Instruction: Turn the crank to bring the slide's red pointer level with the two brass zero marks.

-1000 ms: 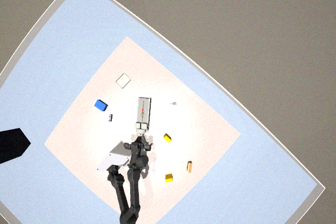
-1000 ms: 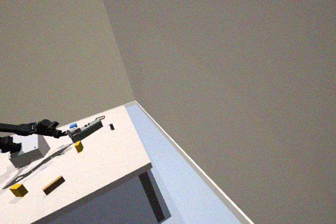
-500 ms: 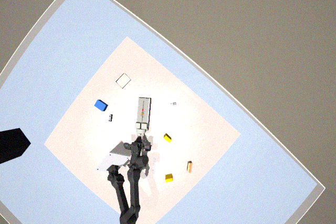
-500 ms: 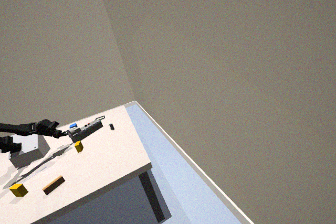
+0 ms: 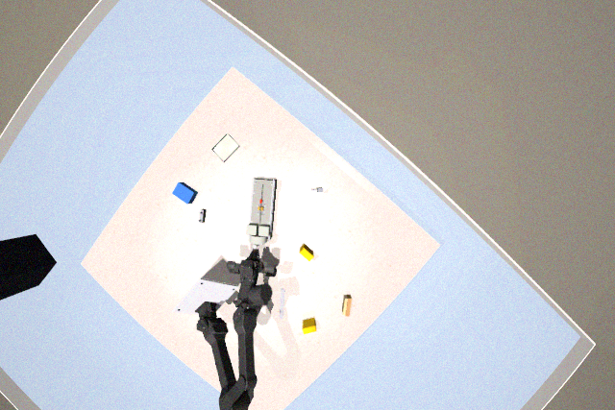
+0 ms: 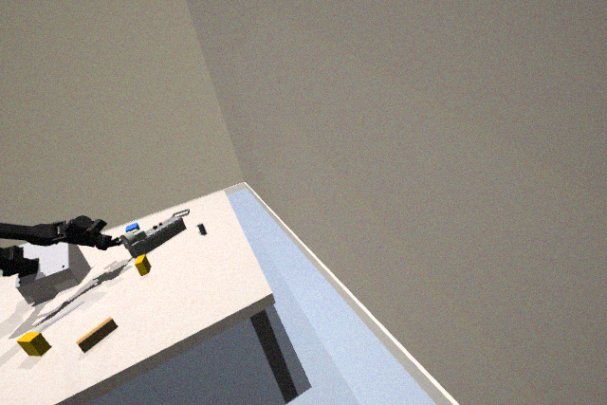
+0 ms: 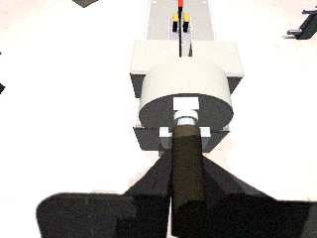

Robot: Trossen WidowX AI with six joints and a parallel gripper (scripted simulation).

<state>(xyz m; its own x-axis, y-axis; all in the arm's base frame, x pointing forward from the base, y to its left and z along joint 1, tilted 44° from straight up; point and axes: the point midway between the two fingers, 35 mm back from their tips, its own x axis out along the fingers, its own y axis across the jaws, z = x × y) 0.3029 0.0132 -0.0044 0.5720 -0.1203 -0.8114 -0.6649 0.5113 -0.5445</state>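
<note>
The crank is 1 cm above my gripper tip. The rest, counted from my gripper tip: blue block (10 cm behind, 41 cm to the left, 7 cm below); then dark brown crank handle (1 cm behind, 1 cm to the right, 3 cm above); then red pointer (15 cm ahead, 13 cm to the left, 1 cm below).
</note>
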